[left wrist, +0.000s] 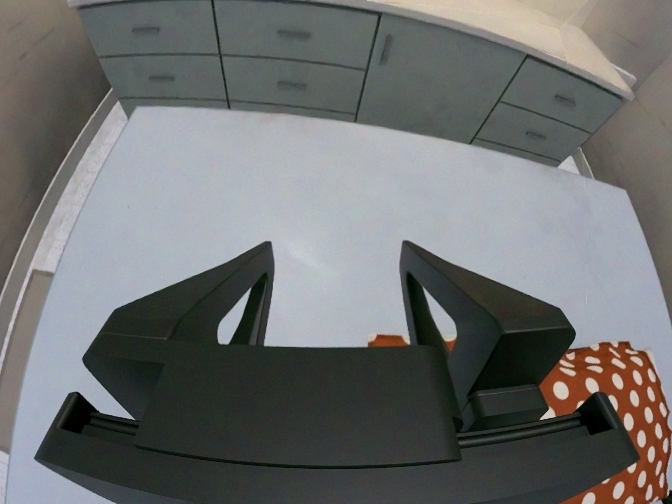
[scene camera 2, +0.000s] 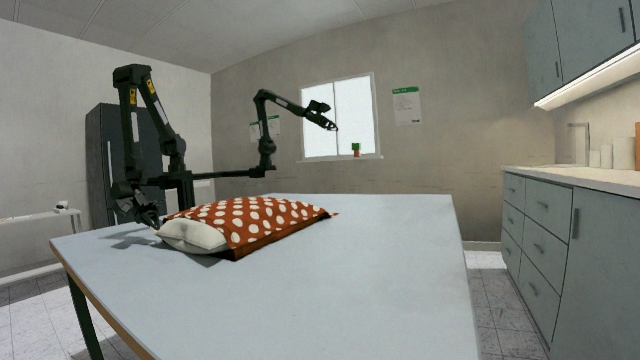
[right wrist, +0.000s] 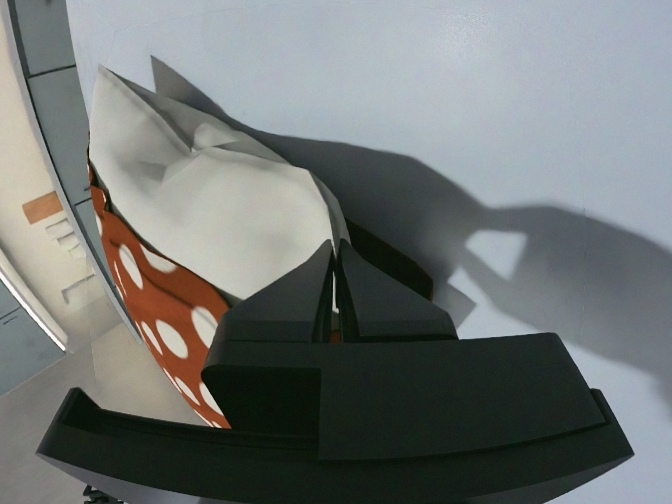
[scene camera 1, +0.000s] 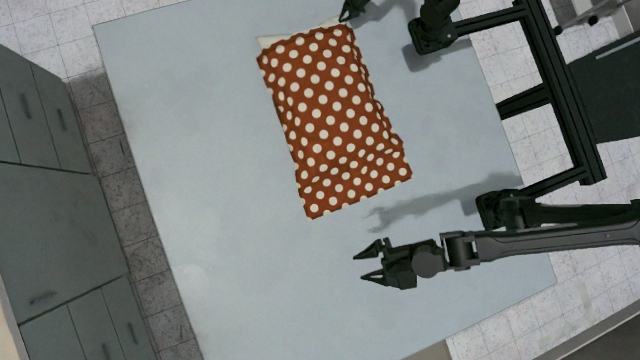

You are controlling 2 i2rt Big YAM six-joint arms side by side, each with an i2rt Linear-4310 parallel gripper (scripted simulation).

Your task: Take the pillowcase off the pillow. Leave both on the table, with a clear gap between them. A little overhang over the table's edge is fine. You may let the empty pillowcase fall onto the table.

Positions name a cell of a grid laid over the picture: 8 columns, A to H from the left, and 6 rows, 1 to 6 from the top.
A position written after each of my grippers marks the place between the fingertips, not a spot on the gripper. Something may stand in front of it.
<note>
I see my left gripper (scene camera 1: E5), my right gripper (right wrist: D3), a cream pillow (scene camera 2: C4) and a red-brown pillowcase (scene camera 1: E3).
The cream pillow shows as well in the right wrist view (right wrist: C3). The red-brown pillowcase is seen too in scene camera 2 (scene camera 2: D4) and in the right wrist view (right wrist: C4). My left gripper also shows in the left wrist view (left wrist: E4).
</note>
